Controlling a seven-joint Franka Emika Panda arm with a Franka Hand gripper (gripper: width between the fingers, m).
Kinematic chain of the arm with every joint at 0, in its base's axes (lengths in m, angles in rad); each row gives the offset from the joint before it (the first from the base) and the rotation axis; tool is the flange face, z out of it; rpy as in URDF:
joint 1: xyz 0 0 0.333 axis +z
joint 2: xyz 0 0 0 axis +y
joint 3: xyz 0 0 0.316 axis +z
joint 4: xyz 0.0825 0 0 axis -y
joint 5: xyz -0.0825 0 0.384 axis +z
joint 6: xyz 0 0 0 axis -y
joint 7: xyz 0.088 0 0 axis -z
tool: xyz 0 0 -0.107 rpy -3.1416 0 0
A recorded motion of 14 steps. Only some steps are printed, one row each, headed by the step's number.
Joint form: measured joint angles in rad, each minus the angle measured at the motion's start. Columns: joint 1, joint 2, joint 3, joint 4, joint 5, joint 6, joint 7.
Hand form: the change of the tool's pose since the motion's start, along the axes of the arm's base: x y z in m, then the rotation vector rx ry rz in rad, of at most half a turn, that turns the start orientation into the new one. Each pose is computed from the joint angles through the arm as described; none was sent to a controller.
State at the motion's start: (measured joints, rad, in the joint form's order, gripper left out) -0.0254 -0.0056 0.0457 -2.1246 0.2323 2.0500 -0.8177
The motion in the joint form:
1: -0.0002 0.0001 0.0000 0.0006 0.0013 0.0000 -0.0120
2: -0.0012 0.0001 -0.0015 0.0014 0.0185 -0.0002 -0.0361
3: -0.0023 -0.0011 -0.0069 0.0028 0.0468 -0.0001 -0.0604
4: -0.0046 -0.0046 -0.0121 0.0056 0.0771 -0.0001 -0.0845
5: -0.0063 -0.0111 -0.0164 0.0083 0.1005 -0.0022 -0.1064
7: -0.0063 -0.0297 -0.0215 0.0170 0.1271 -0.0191 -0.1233
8: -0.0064 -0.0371 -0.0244 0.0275 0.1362 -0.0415 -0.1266
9: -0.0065 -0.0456 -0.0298 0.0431 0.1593 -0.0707 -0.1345
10: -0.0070 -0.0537 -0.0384 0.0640 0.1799 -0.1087 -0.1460
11: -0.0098 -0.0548 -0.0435 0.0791 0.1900 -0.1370 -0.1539
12: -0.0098 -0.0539 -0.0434 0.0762 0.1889 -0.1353 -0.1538
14: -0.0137 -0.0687 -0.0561 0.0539 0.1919 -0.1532 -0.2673
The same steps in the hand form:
1: 0.0002 0.0000 0.0002 0.0018 -0.0029 0.0108
2: 0.0005 -0.0004 0.0008 0.0180 -0.0084 0.0229
3: 0.0011 -0.0024 0.0024 0.0434 -0.0167 0.0253
4: 0.0018 -0.0048 0.0059 0.0702 -0.0293 0.0255
5: 0.0020 -0.0067 0.0108 0.0912 -0.0428 0.0293
7: 0.0008 -0.0073 0.0239 0.1169 -0.0597 0.0324
8: 0.0001 -0.0074 0.0311 0.1288 -0.0578 0.0348
9: -0.0004 -0.0076 0.0412 0.1545 -0.0582 0.0352
10: -0.0009 -0.0094 0.0529 0.1804 -0.0569 0.0405
11: -0.0010 -0.0116 0.0588 0.1954 -0.0505 0.0452
12: -0.0013 -0.0117 0.0571 0.1942 -0.0481 0.0449
14: -0.0092 -0.0192 0.0534 0.2077 -0.0600 0.1397

